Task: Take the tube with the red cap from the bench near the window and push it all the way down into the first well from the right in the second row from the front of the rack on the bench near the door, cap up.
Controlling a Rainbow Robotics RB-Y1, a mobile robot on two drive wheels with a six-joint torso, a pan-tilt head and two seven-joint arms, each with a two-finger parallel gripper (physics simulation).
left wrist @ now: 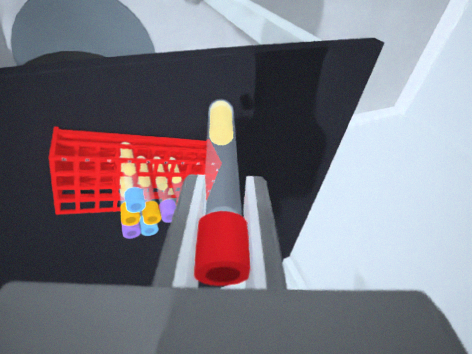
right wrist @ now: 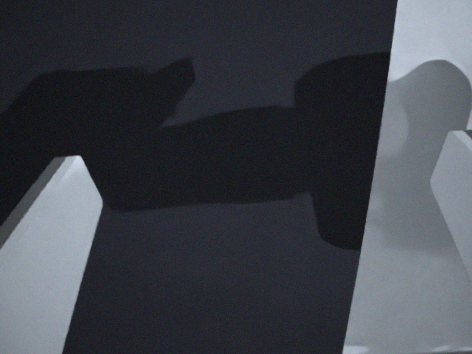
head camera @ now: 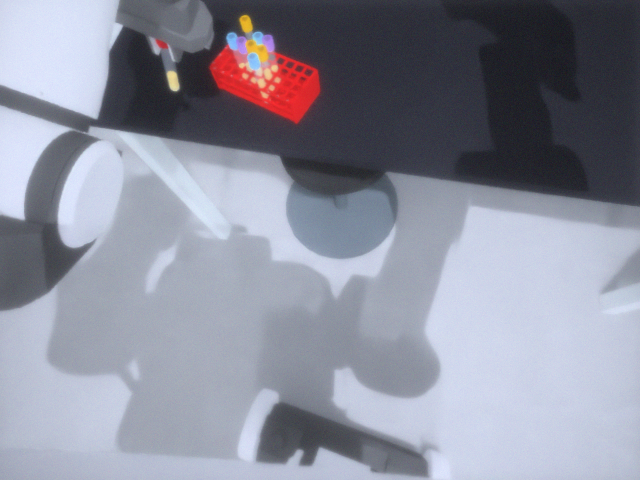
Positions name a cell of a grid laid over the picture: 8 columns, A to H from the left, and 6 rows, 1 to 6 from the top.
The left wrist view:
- my left gripper: D4
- red rack: B3
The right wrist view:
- my right gripper: E3
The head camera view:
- my left gripper: C1
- red rack: D2
